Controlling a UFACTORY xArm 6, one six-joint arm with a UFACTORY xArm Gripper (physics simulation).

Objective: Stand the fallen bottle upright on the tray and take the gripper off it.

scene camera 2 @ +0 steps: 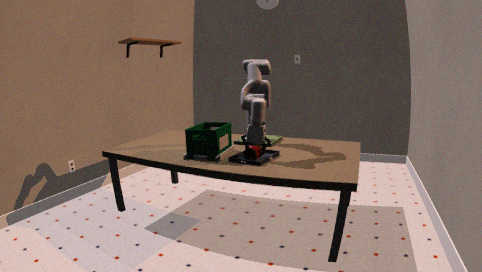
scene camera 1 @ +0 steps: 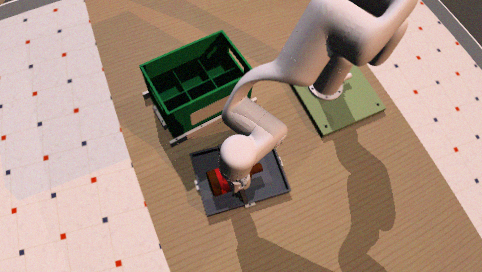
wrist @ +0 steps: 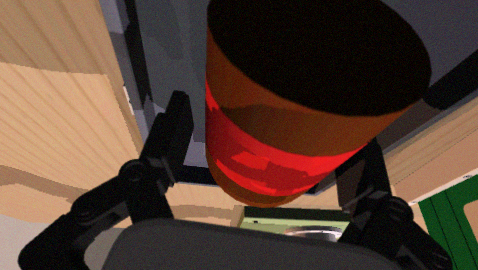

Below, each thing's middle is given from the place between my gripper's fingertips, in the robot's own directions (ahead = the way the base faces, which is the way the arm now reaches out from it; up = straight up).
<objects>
My hand is 2 cm past the brown bottle [wrist: 288,98].
</objects>
